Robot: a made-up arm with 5 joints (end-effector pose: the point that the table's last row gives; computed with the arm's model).
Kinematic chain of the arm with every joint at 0, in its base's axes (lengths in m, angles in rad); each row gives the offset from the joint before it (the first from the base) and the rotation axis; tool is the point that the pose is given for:
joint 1: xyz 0 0 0.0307 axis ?
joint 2: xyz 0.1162 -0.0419 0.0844 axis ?
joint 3: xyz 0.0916 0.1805 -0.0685 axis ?
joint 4: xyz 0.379 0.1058 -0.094 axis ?
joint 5: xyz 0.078 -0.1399 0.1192 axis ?
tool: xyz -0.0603 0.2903 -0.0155
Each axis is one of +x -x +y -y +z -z.
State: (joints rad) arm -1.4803 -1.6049 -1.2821 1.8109 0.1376
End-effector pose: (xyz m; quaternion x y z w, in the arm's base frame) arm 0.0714 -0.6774 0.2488 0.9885 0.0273 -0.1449 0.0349
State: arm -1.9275 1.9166 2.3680 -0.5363 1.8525
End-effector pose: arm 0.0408 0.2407 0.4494 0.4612 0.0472 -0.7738 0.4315
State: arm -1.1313 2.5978 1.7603 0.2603 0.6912
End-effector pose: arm -0.3020 -0.0705 0.1881 -0.0555 0.1351 0.9882 0.0452
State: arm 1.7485 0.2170 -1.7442 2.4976 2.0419
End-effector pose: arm 0.5867 0.3561 -0.0841 0.0022 -0.0189 -0.3284 0.9443
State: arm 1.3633 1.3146 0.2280 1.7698 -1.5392
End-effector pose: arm 0.1948 -0.2492 0.0726 0.4661 0.6066 0.5246 0.3737
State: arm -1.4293 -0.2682 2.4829 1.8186 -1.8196
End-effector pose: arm 0.3231 -0.1547 0.3740 -0.0737 0.4953 0.7999 0.3306
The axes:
joint 1: -x
joint 2: +y
joint 3: -x
joint 4: -z
joint 5: +z

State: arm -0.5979 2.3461 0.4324 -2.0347 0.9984
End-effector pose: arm -0.3219 0.2505 -0.1755 -0.8028 -0.0115 -0.4101 0.4326
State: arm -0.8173 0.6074 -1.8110 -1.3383 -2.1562
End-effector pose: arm 0.9461 0.1085 -0.0218 0.7423 0.6082 -0.2271 0.1656
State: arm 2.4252 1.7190 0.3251 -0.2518 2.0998
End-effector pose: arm 0.0773 -0.1407 0.3479 0.1014 0.7361 -0.1357 0.6553
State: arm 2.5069 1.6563 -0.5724 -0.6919 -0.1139
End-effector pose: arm 0.1602 -0.4787 0.0901 -0.5271 0.1807 -0.5964 0.5777
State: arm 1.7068 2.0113 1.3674 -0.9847 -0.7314
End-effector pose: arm -0.4752 -0.2169 -0.1624 -0.4258 0.8933 -0.1392 0.0359
